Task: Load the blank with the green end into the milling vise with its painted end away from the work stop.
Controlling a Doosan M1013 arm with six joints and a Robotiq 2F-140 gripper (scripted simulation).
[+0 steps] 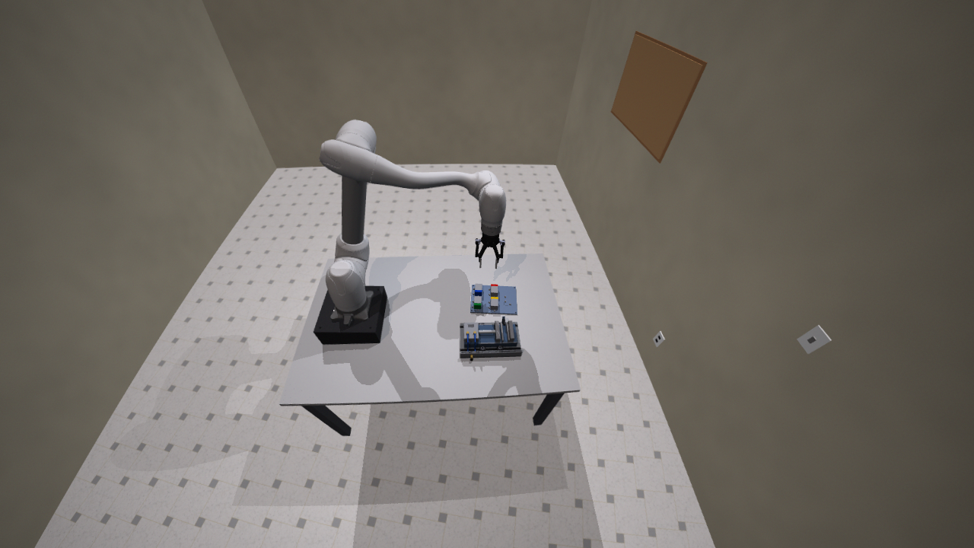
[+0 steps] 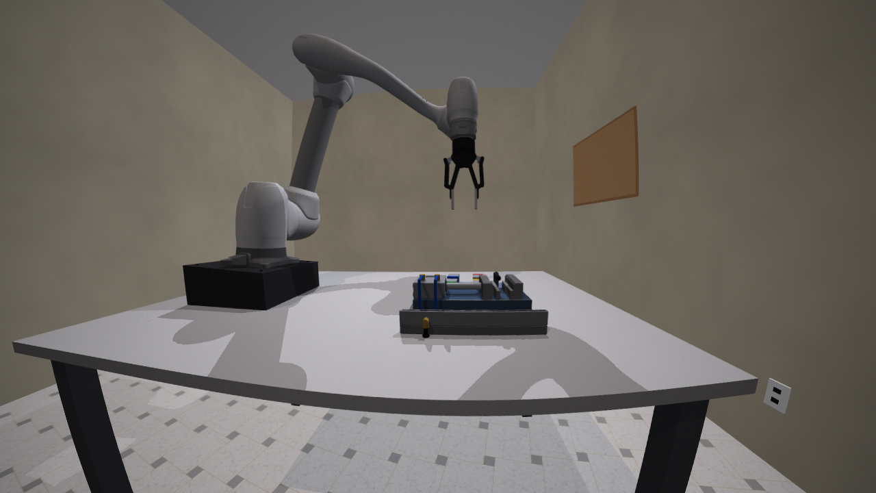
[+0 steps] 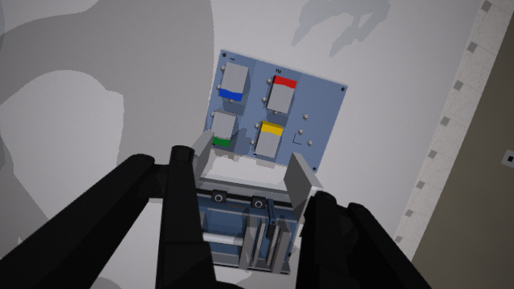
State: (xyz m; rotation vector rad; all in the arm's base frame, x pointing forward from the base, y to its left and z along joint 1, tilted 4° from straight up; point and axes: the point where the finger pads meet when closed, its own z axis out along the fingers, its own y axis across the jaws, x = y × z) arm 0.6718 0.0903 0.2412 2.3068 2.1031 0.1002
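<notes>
My gripper is now 280 mm above the green-ended blank, 50 mm past it and 40 mm to the left of it. From my hand the other things lie so: blue-ended blank: 280 mm below, 50 mm to the left, 40 mm behind; blank with yellow end: 280 mm below, 40 mm to the right, 40 mm ahead; blank with red end: 280 mm below, 50 mm ahead, 40 mm to the left.
</notes>
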